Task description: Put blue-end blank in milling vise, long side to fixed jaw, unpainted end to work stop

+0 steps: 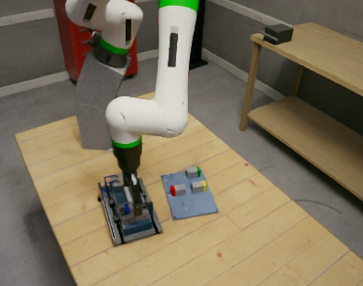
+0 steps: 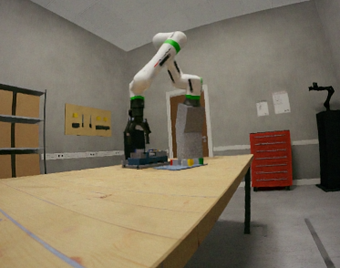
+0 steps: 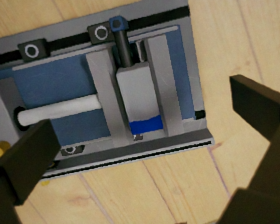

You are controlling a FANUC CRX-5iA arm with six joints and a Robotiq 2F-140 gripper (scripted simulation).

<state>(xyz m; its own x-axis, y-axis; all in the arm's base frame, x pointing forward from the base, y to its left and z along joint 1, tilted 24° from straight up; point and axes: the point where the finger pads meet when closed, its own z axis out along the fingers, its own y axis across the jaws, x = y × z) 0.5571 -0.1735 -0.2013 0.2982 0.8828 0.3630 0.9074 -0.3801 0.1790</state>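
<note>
My hand is 70 mm above the dark work stop rod, 50 mm to the right of it and 10 mm short of it. The rest, counted from my hand: red-ended blank 230 mm to the left, 130 mm below, 20 mm behind; then light grey jaw block 80 mm below, 20 mm ahead, 10 mm to the right; then hose-end block 160 mm behind, 80 mm below, 50 mm to the left.
</note>
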